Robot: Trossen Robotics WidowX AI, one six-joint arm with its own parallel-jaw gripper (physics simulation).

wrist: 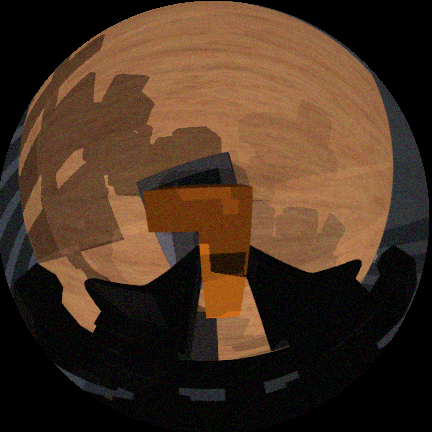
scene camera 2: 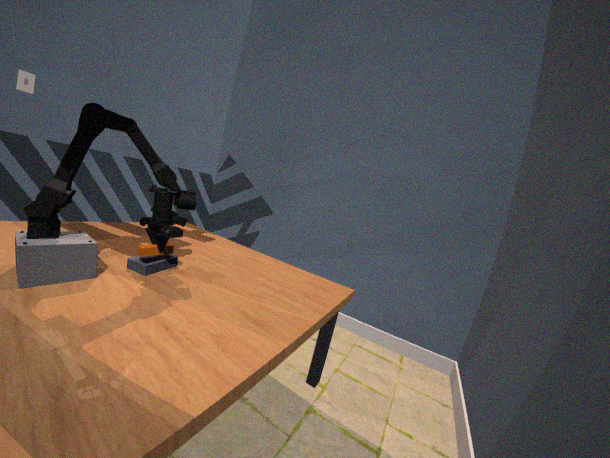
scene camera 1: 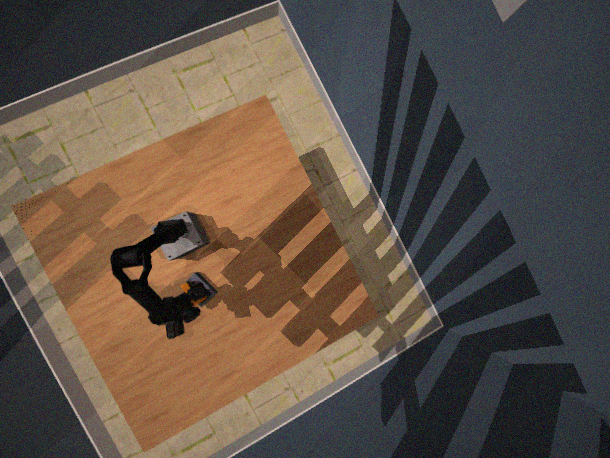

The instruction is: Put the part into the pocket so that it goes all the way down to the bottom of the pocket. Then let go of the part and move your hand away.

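Frame: origin at the arm's base, x right, y down, z ahead, level; metres.
Seen in the pictures: gripper, fingertip midpoint: [wrist: 221, 249] [scene camera 2: 158, 250] [scene camera 1: 192, 294]; arm's base at its link origin: [scene camera 2: 42, 235] [scene camera 1: 178, 228].
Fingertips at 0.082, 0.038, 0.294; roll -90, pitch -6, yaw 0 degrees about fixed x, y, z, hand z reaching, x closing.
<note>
Offsets run from my fingertips to a thing's top centre, as dx, dy, dz. Level surfaces: height alone.
The orange L-shaped part {-0.014, -0.020, -0.009} [scene camera 1: 185, 287] [scene camera 2: 147, 250] [wrist: 225, 212] is between the fingers of my gripper [scene camera 2: 161, 248] [wrist: 221, 249], which is shut on it. The dark grey block with the pocket {-0.017, +0.031, -0.005} [scene camera 1: 210, 288] [scene camera 2: 144, 267] [wrist: 228, 167] stands on the table under the part. In the wrist view the part covers much of the block; the block's far rim and a dark strip of the pocket show beyond the part's long edge. The block looks turned slightly relative to the part. In scene camera 2 the part sits above the block's top; whether they touch is unclear.
The arm's grey base box [scene camera 1: 187, 245] [scene camera 2: 57, 262] stands on the wooden table {dy +0.067} [scene camera 1: 215, 135] [scene camera 2: 225, 320] near the block. Shadows lie across the table and over the part and block. The table's edge shows at the right in scene camera 2.
</note>
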